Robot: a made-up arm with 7 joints.
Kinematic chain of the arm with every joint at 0, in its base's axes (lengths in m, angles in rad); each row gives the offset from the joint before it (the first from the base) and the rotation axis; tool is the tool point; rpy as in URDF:
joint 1: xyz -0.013 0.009 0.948 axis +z
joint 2: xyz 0 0.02 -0.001 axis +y
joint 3: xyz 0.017 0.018 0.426 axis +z
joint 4: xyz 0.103 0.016 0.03 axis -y
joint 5: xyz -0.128 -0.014 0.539 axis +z
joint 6: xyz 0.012 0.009 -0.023 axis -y
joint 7: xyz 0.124 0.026 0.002 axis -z
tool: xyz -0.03 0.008 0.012 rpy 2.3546 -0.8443 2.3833
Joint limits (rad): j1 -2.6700..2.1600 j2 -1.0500..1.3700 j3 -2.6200..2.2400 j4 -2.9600..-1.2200 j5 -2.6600..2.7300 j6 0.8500..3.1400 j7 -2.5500..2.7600
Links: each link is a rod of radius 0.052 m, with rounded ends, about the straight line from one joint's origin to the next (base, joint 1, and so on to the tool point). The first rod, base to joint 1, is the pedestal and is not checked.
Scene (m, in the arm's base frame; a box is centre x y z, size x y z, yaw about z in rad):
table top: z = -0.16
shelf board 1: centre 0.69 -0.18 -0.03 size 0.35 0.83 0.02 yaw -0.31
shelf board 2: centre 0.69 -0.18 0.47 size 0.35 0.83 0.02 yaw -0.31
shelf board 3: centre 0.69 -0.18 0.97 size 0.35 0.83 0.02 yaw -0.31
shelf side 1: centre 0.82 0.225 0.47 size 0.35 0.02 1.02 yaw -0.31
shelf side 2: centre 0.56 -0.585 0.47 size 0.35 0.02 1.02 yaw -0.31
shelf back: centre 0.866 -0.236 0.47 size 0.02 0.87 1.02 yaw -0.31
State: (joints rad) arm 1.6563 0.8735 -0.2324 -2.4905 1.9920 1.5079 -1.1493
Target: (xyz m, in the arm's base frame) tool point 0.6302 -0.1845 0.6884
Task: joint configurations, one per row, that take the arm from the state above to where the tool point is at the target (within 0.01 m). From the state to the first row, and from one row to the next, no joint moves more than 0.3 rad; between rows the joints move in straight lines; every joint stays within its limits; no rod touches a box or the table.
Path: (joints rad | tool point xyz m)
1: 1.4019 0.9279 -0.4156 -2.4032 1.9938 1.5162 -1.1556 | 0.2685 0.3923 0.5302
2: 1.1474 0.9822 -0.5989 -2.3159 1.9955 1.5244 -1.1618 | 0.4621 0.2590 0.5596
3: 0.8930 1.0366 -0.7821 -2.2286 1.9973 1.5327 -1.1681 | 0.5900 0.0546 0.6124
4: 0.6385 1.0910 -0.9654 -2.1413 1.9991 1.5410 -1.1743 | 0.6302 -0.1845 0.6884

